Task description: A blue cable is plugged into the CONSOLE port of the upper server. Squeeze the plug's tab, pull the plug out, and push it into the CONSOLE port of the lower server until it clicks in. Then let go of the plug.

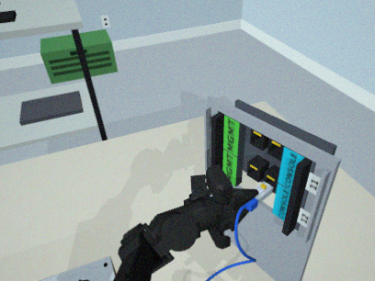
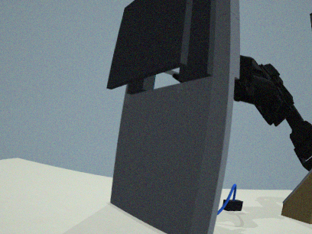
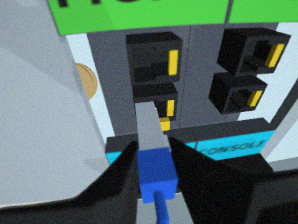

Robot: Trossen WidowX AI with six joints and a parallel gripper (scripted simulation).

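Now: gripper tip right at the blue plug. Round my gripper tip: small black block (20 cm behind, 15 cm to the right, 25 cm below).
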